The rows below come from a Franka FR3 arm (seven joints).
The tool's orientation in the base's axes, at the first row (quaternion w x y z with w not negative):
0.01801 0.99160 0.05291 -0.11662
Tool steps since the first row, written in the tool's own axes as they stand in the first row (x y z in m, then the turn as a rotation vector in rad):
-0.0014 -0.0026 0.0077 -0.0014 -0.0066 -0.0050
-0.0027 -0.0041 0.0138 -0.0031 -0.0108 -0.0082
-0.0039 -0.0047 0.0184 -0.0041 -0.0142 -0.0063
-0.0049 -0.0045 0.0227 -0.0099 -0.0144 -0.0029
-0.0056 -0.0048 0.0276 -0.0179 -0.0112 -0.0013
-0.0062 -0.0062 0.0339 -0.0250 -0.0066 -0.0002
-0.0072 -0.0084 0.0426 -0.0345 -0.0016 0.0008
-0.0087 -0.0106 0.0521 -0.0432 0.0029 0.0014
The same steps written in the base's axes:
-0.0034 0.0021 -0.0072 -0.0009 0.0067 0.0050
-0.0062 0.0031 -0.0129 -0.0023 0.0108 0.0084
-0.0085 0.0034 -0.0171 -0.0041 0.0140 0.0067
-0.0104 0.0029 -0.0210 -0.0105 0.0135 0.0048
-0.0123 0.0029 -0.0256 -0.0182 0.0094 0.0052
-0.0144 0.0039 -0.0317 -0.0249 0.0041 0.0059
-0.0177 0.0056 -0.0399 -0.0337 -0.0019 0.0072
-0.0215 0.0072 -0.0489 -0.0418 -0.0073 0.0088

